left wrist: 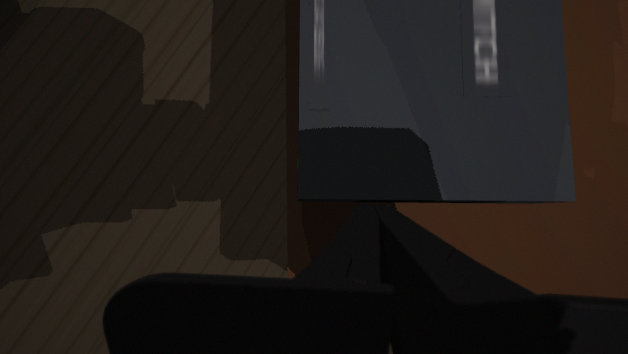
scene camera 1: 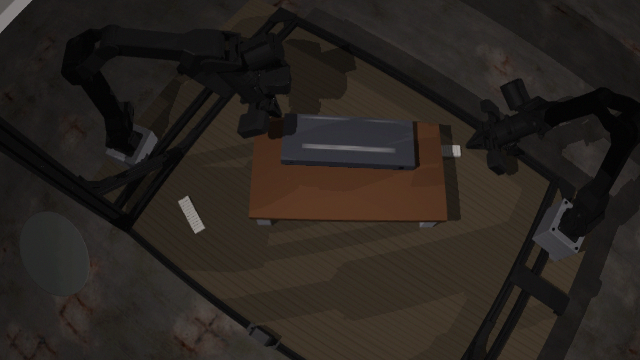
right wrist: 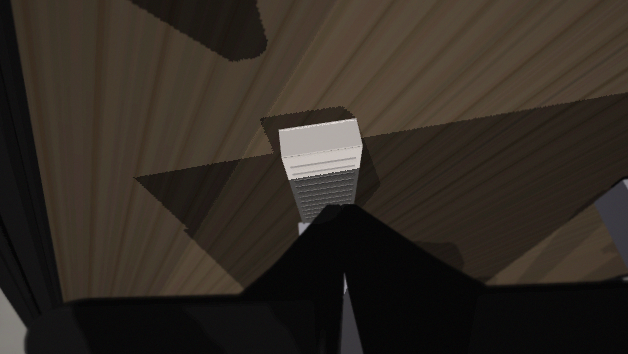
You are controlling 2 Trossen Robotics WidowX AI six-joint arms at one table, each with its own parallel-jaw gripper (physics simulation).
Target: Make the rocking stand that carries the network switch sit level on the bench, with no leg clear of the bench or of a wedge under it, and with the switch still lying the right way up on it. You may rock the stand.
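Places are measured from the left arm's base along level axes (x ahead, y left, z up), in centimetres.
Where they show: left gripper, fingertip midpoint: (left wrist: 371,217) (scene camera 1: 280,116); right gripper, fingertip midpoint: (scene camera 1: 466,146) (right wrist: 340,218); left arm's base, origin of the base link: (scene camera 1: 128,142); right arm's base, origin of the base link: (scene camera 1: 571,225).
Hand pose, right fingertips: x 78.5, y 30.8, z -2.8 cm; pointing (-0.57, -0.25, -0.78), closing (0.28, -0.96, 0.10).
Observation:
Each offset is from my right fingertips to the top centre of the thing. Level surfaces: height alone.
The orange-brown stand (scene camera 1: 350,195) (left wrist: 595,225) carries the dark grey network switch @[dx -27.2, dy -13.4, dz +8.8 cm] (scene camera 1: 350,135) (left wrist: 390,100), which lies flat along its upper edge. Two of the stand's light legs show at its lower corners. A white ribbed wedge @[dx -4.9, dy -1.5, dz -2.9 cm] (scene camera 1: 452,150) (right wrist: 322,145) pokes out from under the stand's right edge. Another white ribbed wedge @[dx -56.3, dy -39.8, dz -2.9 cm] (scene camera 1: 191,214) lies on the bench at the left. My left gripper (scene camera 1: 277,114) (left wrist: 371,217) is shut and empty, at the stand's upper left corner beside the switch's end. My right gripper (scene camera 1: 469,146) (right wrist: 340,218) is shut and empty, right of the first wedge. Contact at the legs is hidden.
The wooden bench @[dz -4.1 cm] (scene camera 1: 380,270) is bounded by a black metal frame (scene camera 1: 190,267). Both arms' light grey bases stand at the frame's left and right sides. A pale round disc (scene camera 1: 54,253) shows beyond the frame at the lower left.

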